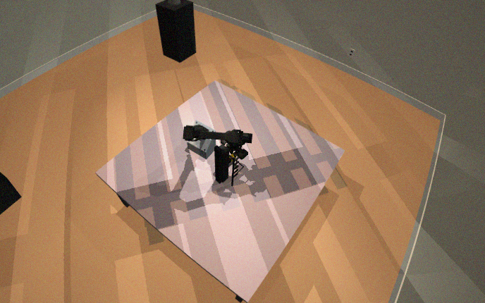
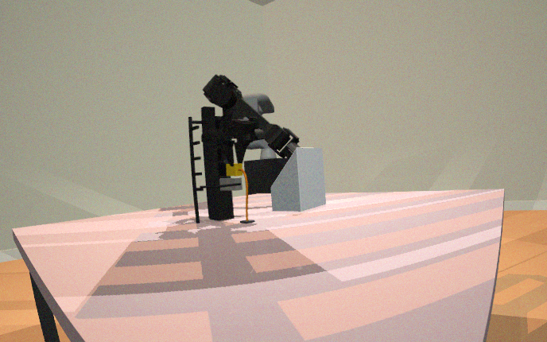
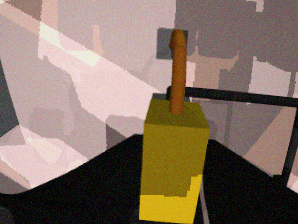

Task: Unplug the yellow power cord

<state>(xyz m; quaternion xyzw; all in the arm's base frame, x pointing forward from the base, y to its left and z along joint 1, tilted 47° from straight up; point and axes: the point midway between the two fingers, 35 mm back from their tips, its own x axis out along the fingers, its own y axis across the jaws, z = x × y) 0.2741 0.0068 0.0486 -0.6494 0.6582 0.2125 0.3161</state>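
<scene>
Right now my gripper tip is 11 cm to the left of the black ladder-like rack and 7 cm short of it. From my gripper tip the other things lie so: dark foot: 16 cm below, 3 cm to the left; then yellow plug: 3 cm to the right.
</scene>
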